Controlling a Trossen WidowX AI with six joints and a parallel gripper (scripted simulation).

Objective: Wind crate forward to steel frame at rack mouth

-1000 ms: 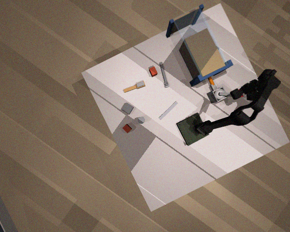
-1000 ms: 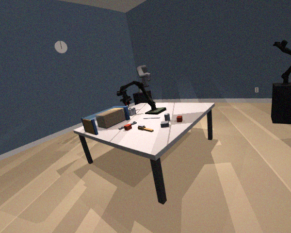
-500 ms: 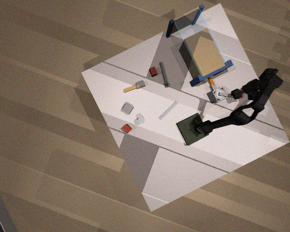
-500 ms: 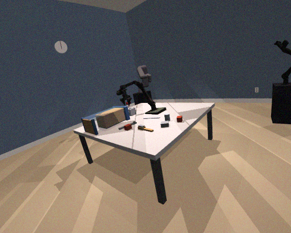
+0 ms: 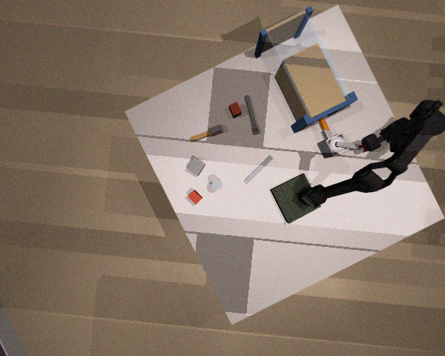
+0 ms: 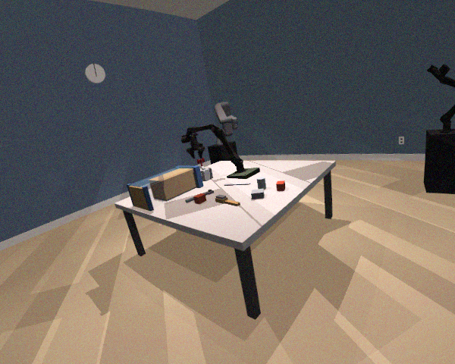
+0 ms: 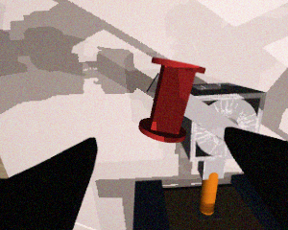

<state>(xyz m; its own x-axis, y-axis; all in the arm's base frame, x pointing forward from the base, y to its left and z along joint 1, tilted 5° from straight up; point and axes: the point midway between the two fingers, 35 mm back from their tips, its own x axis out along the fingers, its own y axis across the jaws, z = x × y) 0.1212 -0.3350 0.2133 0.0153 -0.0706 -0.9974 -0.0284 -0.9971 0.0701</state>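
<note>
The red knob is 40 mm below my gripper tip, 20 mm behind it and 10 mm to the left of it. From my gripper tip the other things lie so: winch handle 70 mm below, 40 mm to the left; blue frame 200 mm ahead, 80 mm to the left, 70 mm below; grey winch 140 mm below, 80 mm to the left, 20 mm ahead.
</note>
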